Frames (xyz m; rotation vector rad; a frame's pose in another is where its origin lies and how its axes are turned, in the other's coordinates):
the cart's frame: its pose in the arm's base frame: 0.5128 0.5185 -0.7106 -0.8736 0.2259 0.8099
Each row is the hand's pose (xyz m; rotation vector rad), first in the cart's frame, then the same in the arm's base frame.
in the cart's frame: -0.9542 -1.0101 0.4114 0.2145 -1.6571 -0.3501
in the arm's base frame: 0.5197 -0.0614 0.6175 0.1550 -1.2373 0.9154
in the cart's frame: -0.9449 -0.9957 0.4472 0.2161 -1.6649 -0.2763
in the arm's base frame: 0.5109 -0.0240 0.6273 0.1662 -1.2187 0.9836
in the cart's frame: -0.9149 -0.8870 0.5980 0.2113 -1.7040 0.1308
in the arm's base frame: 0.4332 0.1467 0.6447 0.2305 -1.1182 1.3586
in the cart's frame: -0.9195 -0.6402 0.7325 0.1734 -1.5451 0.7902
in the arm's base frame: 0.2356 0.3380 0.5865 0.2260 -0.7685 1.9355
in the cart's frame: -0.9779 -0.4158 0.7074 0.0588 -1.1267 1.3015
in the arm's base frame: 0.0390 0.3713 0.4656 0.0090 -0.2386 2.3487
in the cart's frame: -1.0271 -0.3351 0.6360 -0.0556 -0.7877 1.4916
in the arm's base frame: -0.0425 0.3210 0.3959 -0.2369 0.1200 2.4723
